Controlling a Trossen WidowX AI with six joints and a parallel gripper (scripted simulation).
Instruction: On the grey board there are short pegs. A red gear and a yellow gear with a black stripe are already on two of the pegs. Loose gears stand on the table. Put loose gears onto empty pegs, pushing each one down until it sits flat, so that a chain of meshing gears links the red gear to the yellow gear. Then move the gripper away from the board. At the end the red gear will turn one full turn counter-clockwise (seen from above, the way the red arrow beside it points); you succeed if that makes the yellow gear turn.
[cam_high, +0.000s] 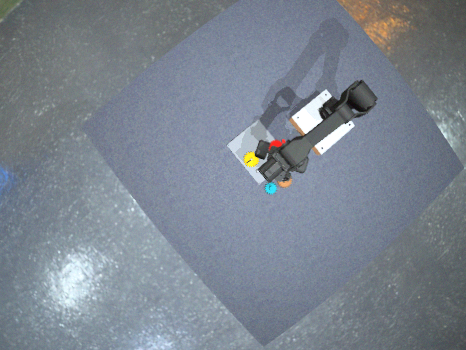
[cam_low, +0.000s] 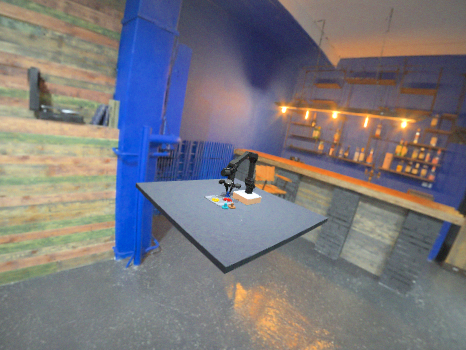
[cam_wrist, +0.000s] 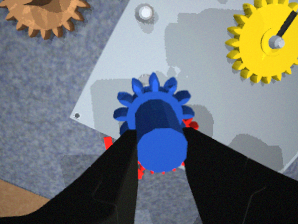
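The red gear lies 7 cm below my gripper tip, 4 cm to the right of it and 3 cm behind it. Also, from my gripper tip: blue gear 1 cm below; then orange gear 10 cm to the left, 7 cm below; then red arrow 8 cm below, 7 cm behind, 3 cm to the right.
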